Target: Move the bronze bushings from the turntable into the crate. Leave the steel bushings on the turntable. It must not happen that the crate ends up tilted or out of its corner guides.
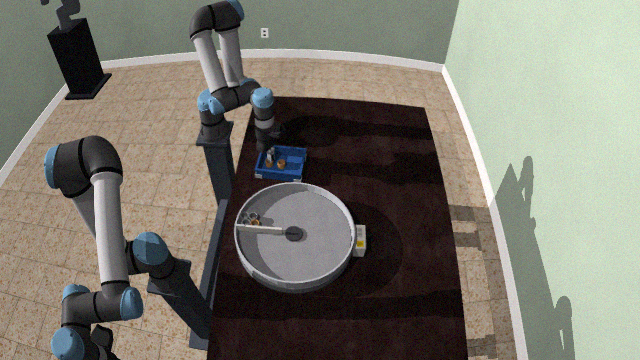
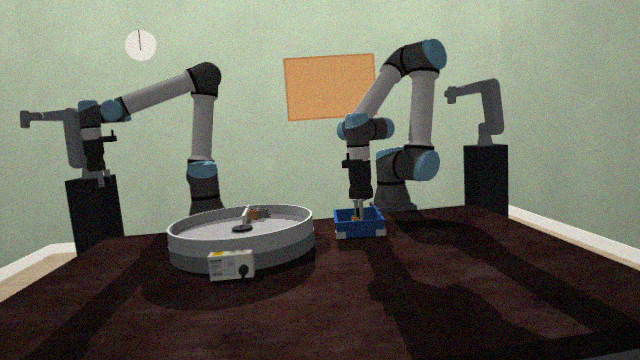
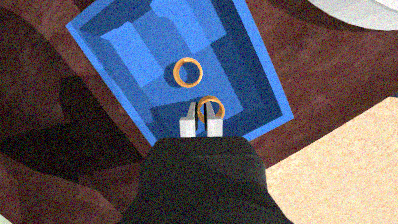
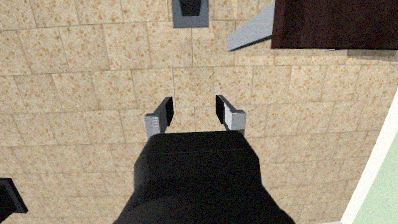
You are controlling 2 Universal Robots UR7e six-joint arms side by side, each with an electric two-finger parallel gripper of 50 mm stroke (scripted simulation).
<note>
The pictures show: the left gripper, the right gripper and a blue crate.
The left gripper shows as well in image 3. The right gripper is seen too in image 4.
</note>
